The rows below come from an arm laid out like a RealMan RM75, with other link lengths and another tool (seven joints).
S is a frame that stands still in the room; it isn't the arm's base.
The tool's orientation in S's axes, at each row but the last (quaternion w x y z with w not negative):
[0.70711, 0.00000, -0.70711, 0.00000]
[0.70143, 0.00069, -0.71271, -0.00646]
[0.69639, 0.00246, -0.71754, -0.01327]
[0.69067, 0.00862, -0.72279, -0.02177]
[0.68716, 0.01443, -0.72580, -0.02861]
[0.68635, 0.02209, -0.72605, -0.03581]
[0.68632, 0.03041, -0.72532, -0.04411]
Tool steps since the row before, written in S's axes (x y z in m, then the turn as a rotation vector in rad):
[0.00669, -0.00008, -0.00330, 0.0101, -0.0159, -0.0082]
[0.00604, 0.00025, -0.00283, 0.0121, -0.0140, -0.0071]
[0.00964, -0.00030, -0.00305, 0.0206, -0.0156, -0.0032]
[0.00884, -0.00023, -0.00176, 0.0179, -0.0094, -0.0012]
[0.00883, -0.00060, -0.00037, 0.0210, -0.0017, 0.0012]
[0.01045, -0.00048, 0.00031, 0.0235, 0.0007, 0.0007]
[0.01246, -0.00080, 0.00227, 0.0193, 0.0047, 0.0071]
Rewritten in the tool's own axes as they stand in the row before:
[-0.00330, -0.00008, -0.00669, -0.0082, -0.0159, -0.0101]
[-0.00293, 0.00027, -0.00599, -0.0072, -0.0140, -0.0121]
[-0.00333, -0.00022, -0.00955, -0.0035, -0.0154, -0.0207]
[-0.00215, -0.00015, -0.00875, -0.0016, -0.0091, -0.0180]
[-0.00082, -0.00046, -0.00881, 0.0001, -0.0012, -0.0211]
[-0.00025, -0.00027, -0.01046, -0.0007, 0.0012, -0.0235]
[0.00164, -0.00035, -0.01258, 0.0055, 0.0057, -0.0195]

